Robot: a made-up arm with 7 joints. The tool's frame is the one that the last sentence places.
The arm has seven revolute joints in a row. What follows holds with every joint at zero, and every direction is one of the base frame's.
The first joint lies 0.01 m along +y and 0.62 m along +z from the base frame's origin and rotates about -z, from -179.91 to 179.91 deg.
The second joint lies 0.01 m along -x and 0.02 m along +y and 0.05 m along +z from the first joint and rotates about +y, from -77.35 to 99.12 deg.
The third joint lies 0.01 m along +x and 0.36 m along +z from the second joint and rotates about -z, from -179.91 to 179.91 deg.
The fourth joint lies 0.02 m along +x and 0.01 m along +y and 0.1 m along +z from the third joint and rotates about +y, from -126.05 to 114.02 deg.
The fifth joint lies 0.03 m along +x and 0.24 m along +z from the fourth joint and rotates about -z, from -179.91 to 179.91 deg.
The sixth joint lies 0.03 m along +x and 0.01 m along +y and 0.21 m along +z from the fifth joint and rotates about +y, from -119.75 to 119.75 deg.
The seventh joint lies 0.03 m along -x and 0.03 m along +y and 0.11 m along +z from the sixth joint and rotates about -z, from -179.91 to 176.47 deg.
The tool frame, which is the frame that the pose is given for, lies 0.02 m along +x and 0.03 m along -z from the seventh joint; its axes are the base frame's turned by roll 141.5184, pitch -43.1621 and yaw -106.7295 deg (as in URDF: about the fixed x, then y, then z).
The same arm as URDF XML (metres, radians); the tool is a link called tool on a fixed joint. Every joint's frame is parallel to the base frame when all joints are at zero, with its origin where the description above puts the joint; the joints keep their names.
<robot name="arm">
  <link name="base_link"/>
  <link name="link1"/>
  <link name="link2"/>
  <link name="link3"/>
  <link name="link4"/>
  <link name="link5"/>
  <link name="link6"/>
  <link name="link7"/>
  <link name="tool"/>
  <joint name="joint 1" type="revolute">
    <parent link="base_link"/>
    <child link="link1"/>
    <origin xyz="0 0.01 0.62"/>
    <axis xyz="0 0 -1"/>
    <limit lower="-3.14" upper="3.14"/>
  </joint>
  <joint name="joint 2" type="revolute">
    <parent link="link1"/>
    <child link="link2"/>
    <origin xyz="-0.01 0.02 0.05"/>
    <axis xyz="0 1 0"/>
    <limit lower="-1.35" upper="1.73"/>
  </joint>
  <joint name="joint 3" type="revolute">
    <parent link="link2"/>
    <child link="link3"/>
    <origin xyz="0.01 0 0.36"/>
    <axis xyz="0 0 -1"/>
    <limit lower="-3.14" upper="3.14"/>
  </joint>
  <joint name="joint 4" type="revolute">
    <parent link="link3"/>
    <child link="link4"/>
    <origin xyz="0.02 0.01 0.1"/>
    <axis xyz="0 1 0"/>
    <limit lower="-2.2" upper="1.99"/>
  </joint>
  <joint name="joint 5" type="revolute">
    <parent link="link4"/>
    <child link="link5"/>
    <origin xyz="0.03 0 0.24"/>
    <axis xyz="0 0 -1"/>
    <limit lower="-3.14" upper="3.14"/>
  </joint>
  <joint name="joint 6" type="revolute">
    <parent link="link5"/>
    <child link="link6"/>
    <origin xyz="0.03 0.01 0.21"/>
    <axis xyz="0 1 0"/>
    <limit lower="-2.09" upper="2.09"/>
  </joint>
  <joint name="joint 7" type="revolute">
    <parent link="link6"/>
    <child link="link7"/>
    <origin xyz="-0.03 0.03 0.11"/>
    <axis xyz="0 0 -1"/>
    <limit lower="-3.14" upper="3.08"/>
  </joint>
  <joint name="tool_joint" type="fixed">
    <parent link="link7"/>
    <child link="tool"/>
    <origin xyz="0.02 0 -0.03" rpy="2.47 -0.7533 -1.8628"/>
  </joint>
</robot>

